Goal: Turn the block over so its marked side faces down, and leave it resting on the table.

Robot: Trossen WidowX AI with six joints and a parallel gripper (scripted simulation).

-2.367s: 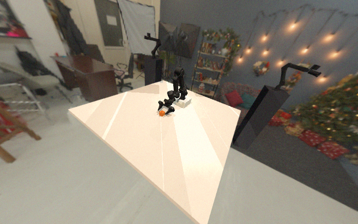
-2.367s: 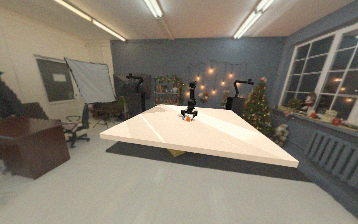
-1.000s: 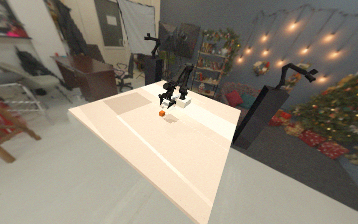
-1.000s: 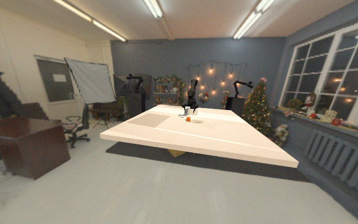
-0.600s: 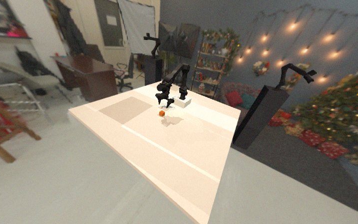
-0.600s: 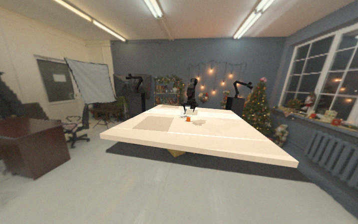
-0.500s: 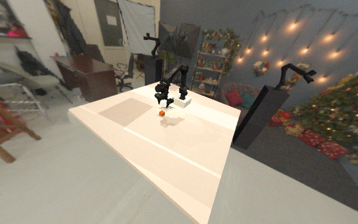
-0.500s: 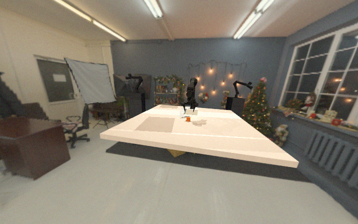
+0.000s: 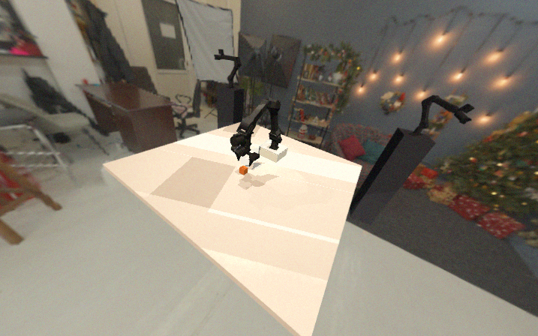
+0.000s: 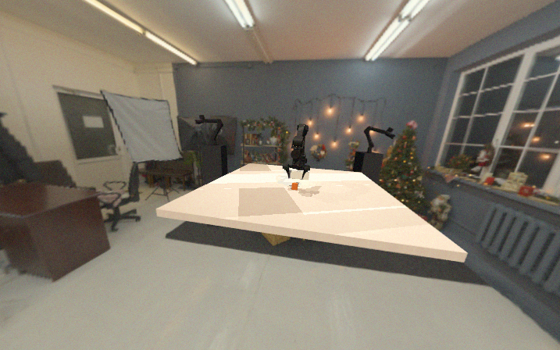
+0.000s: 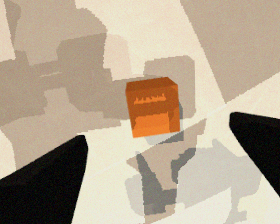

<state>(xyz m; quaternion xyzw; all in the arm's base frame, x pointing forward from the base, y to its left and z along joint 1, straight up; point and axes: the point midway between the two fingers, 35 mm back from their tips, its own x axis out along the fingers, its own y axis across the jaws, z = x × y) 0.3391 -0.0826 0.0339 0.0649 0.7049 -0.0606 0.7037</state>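
Now: the orange block 6 cm below my gripper tip and 1 cm behind it.
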